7 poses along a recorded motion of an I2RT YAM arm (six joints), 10 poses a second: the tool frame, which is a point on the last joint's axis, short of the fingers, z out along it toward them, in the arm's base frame.
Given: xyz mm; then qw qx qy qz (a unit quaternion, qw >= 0).
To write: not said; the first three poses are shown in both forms.
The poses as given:
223, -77, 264, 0.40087, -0.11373, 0.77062, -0.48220
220, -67, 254, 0.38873, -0.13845, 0.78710, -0.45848
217, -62, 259, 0.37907, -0.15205, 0.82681, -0.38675
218, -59, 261, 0.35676, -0.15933, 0.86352, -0.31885
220, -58, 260, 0.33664, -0.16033, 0.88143, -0.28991
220, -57, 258, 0.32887, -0.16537, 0.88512, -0.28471
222, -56, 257, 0.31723, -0.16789, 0.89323, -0.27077
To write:
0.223, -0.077, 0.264; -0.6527, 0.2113, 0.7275; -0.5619, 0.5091, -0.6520; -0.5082, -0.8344, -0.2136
0.220, -0.067, 0.254; -0.6594, 0.1385, 0.7389; -0.5744, 0.5413, -0.6141; -0.4850, -0.8294, -0.2774
0.217, -0.062, 0.259; -0.6664, 0.0418, 0.7444; -0.5446, 0.6546, -0.5243; -0.5092, -0.7548, -0.4135
0.218, -0.059, 0.261; -0.6947, -0.0477, 0.7177; -0.5027, 0.7459, -0.4370; -0.5145, -0.6644, -0.5421
0.220, -0.058, 0.260; -0.7219, -0.0874, 0.6864; -0.4778, 0.7805, -0.4031; -0.5005, -0.6190, -0.6053
0.220, -0.057, 0.258; -0.7290, -0.1055, 0.6763; -0.4800, 0.7832, -0.3952; -0.4880, -0.6128, -0.6216
0.222, -0.056, 0.257; -0.7424, -0.1281, 0.6576; -0.4717, 0.7970, -0.3772; -0.4758, -0.5902, -0.6521

